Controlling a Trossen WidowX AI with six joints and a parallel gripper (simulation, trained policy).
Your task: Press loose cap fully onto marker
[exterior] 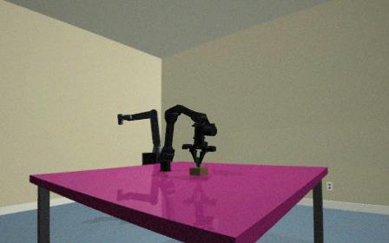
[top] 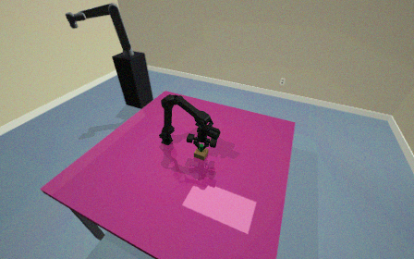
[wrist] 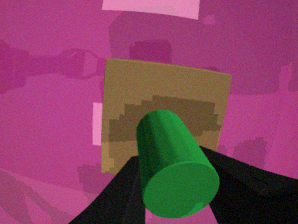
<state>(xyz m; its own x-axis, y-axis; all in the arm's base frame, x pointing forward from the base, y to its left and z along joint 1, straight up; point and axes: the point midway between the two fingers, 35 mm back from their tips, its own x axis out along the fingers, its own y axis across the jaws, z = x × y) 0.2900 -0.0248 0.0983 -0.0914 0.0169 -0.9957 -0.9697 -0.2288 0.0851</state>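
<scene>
Right now my gripper tip is 1 cm to the right of the green cap and 1 cm below it. Also, from my gripper tip: holder block: 1 cm to the left, 4 cm below.
</scene>
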